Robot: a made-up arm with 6 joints. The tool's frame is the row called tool.
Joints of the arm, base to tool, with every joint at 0 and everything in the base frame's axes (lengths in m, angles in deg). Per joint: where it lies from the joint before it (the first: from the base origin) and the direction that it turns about. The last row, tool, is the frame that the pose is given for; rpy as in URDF.
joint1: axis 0 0 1 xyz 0 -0.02 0.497
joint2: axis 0 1 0 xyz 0.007 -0.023 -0.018
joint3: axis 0 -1 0 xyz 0.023 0.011 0.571
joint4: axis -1 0 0 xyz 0.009 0.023 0.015
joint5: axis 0 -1 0 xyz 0.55 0.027 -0.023
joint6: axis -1 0 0 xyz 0 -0.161 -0.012
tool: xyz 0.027 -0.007 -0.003 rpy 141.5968 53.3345 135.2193
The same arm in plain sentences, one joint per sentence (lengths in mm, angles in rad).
The arm has six revolute joints in a row. What follows holds with every joint at zero, and every direction is one of the base frame's.
The first joint lies 20.0 mm along -y and 497.0 mm along +z from the base frame's origin and rotates about +z.
The second joint lies 7.0 mm along +x and 23.0 mm along -y and 18.0 mm along -z from the first joint and rotates about +y.
The third joint lies 23.0 mm along +x and 11.0 mm along +y and 571.0 mm along +z from the second joint and rotates about -y.
The fourth joint lies 9.0 mm along +x and 23.0 mm along +y and 15.0 mm along +z from the third joint and rotates about -x.
The fifth joint lies 550.0 mm along +x and 27.0 mm along +y and 23.0 mm along -z from the fourth joint and rotates about -y.
The sixth joint lies 161.0 mm along -y and 12.0 mm along -z from the fifth joint and rotates about -x.
The tool frame, which is the frame that the pose is given for, lies 27.0 mm along +x and 7.0 mm along -y and 3.0 mm along -z from the sixth joint; its axes are the base frame's turned by roll 2.4713, pitch 0.9309 and yaw 2.3600 rad (as in URDF: about the fixed x, then y, then z).

